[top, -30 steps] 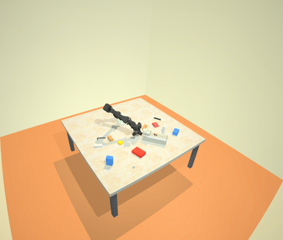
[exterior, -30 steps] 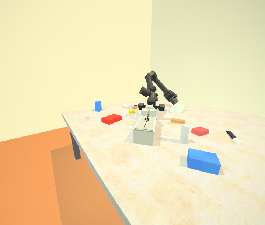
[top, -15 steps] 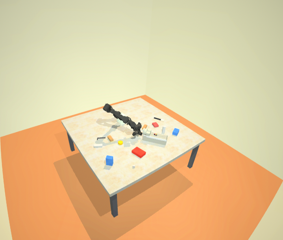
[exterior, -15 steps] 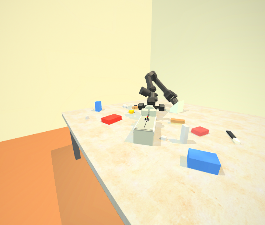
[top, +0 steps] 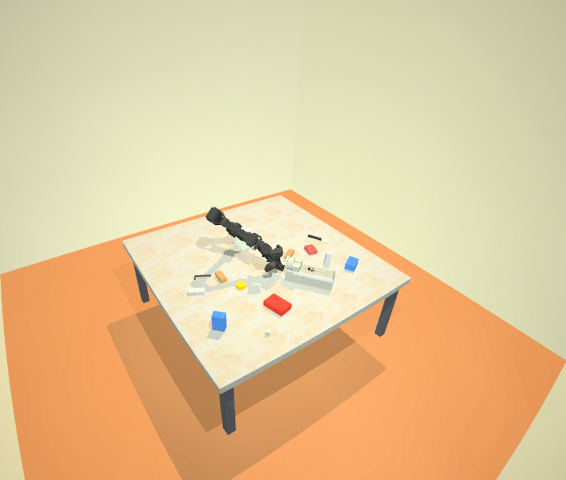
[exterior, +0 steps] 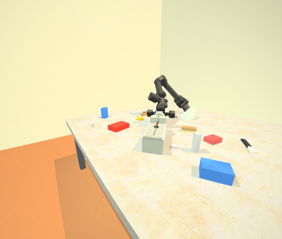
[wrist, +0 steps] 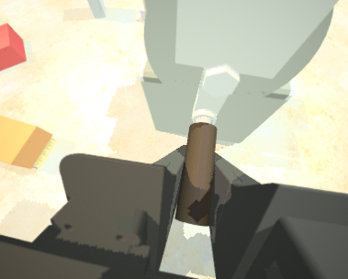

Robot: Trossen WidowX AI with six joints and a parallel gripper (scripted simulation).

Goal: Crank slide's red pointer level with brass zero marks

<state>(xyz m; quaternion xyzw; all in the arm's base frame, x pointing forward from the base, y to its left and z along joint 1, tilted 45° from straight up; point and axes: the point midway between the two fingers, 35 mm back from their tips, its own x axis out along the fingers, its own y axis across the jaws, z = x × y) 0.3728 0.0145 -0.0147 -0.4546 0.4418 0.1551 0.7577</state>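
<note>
My gripper tip is 30 mm below the brown crank handle, 10 mm to the left of it and 10 mm past it. From my gripper tip the other things lie so: red pointer 120 mm ahead, 90 mm to the left, 50 mm above; crank 40 mm above; yellow disc 260 mm to the right, 30 mm behind, 20 mm below.
</note>
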